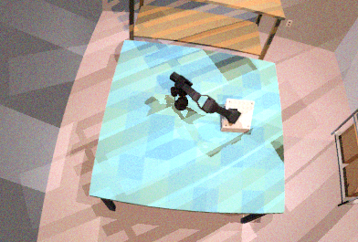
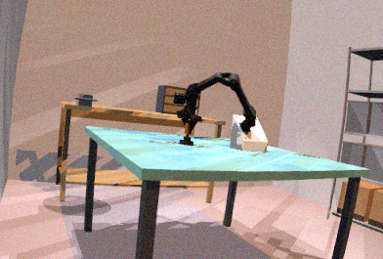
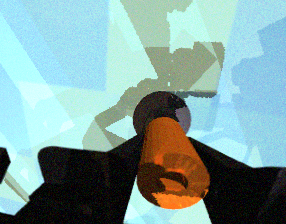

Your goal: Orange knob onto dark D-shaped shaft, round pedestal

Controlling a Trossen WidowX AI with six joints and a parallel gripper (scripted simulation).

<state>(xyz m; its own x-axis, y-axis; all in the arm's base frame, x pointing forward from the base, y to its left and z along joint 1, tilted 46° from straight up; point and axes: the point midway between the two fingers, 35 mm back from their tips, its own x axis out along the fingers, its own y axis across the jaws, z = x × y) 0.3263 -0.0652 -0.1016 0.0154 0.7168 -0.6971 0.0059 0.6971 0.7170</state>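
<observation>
Right now my gripper tip is 20 mm below the orange knob. Also, from my gripper tip: round dark pedestal (40 mm below).
</observation>
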